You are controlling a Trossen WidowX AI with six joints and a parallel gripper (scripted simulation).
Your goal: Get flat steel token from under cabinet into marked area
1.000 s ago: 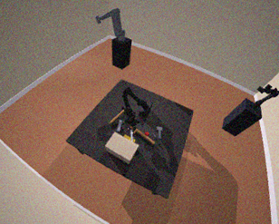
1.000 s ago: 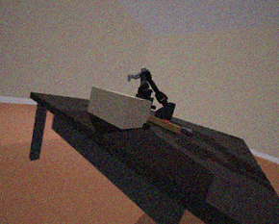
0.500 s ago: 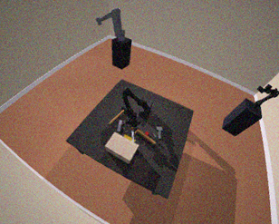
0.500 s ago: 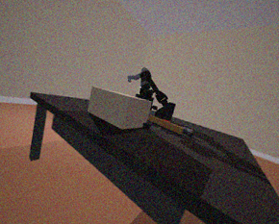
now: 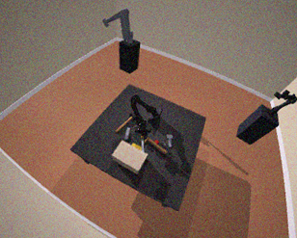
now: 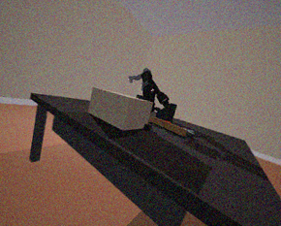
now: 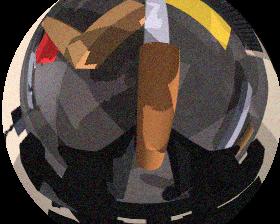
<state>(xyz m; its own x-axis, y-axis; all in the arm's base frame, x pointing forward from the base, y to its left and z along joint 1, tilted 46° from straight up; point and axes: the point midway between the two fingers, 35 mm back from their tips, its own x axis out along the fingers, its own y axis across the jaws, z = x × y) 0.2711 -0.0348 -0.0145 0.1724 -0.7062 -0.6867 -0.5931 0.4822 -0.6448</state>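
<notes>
Right now my gripper tip is 200 mm to the right of the small red piece and 10 mm below it. The rest, counted from my gripper tip: steel token (380 mm ahead, 110 mm to the left, 10 mm below); grey bar (110 mm ahead, 140 mm to the right).
</notes>
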